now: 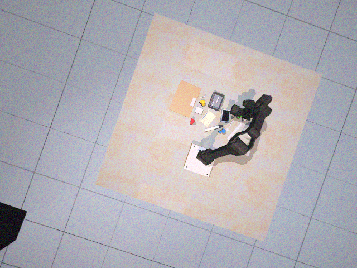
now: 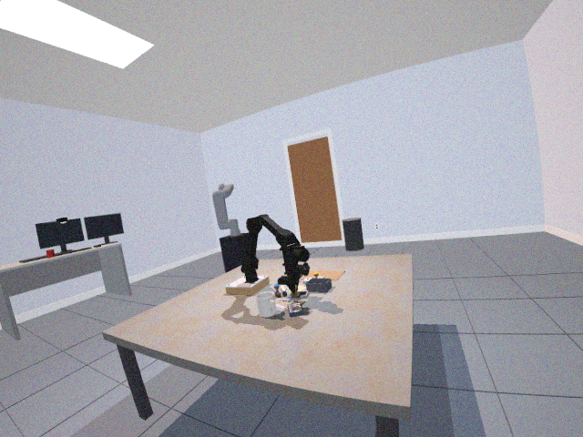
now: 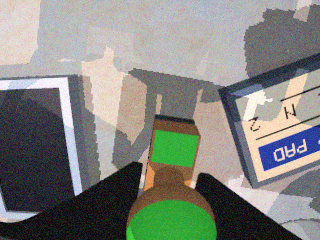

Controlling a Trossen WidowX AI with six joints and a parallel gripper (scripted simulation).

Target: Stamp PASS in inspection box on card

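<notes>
The ink pad lies 80 mm to the left of my gripper tip, 50 mm below it and 30 mm behind it. Round my gripper tip: blue-knobbed stamp (140 mm behind, 70 mm to the left, 30 mm below); white mug (130 mm to the right, 70 mm behind, 20 mm below); stamp pad tin (80 mm to the right, 40 mm below, 30 mm ahead).
</notes>
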